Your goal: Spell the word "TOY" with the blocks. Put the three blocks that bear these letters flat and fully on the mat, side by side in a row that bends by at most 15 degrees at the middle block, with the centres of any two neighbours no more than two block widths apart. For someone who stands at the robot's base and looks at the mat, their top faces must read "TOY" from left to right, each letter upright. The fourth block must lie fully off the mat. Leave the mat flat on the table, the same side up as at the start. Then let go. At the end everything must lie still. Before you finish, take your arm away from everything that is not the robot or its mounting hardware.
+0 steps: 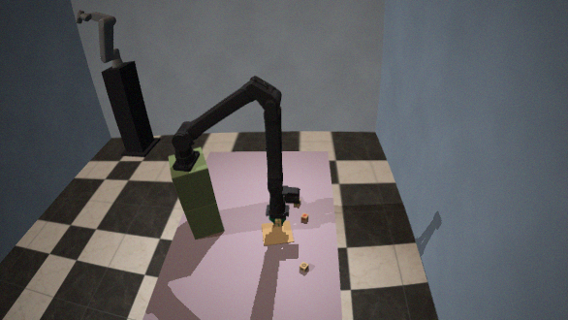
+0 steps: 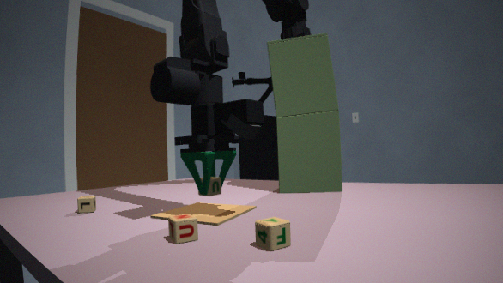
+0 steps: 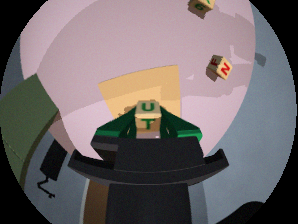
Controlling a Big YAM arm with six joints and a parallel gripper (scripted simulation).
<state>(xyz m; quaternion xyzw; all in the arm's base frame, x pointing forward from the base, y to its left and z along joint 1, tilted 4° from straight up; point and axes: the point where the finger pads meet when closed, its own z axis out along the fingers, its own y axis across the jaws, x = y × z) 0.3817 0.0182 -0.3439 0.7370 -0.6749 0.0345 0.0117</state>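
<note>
Now: the tan mat 5 cm below my hand, 2 cm to the right of it and 1 cm behind it. From my hand the other things lie so: letter block 19 cm to the left, 6 cm ahead, 3 cm below; then black-lettered block 22 cm to the right, 14 cm ahead, 3 cm below.
</note>
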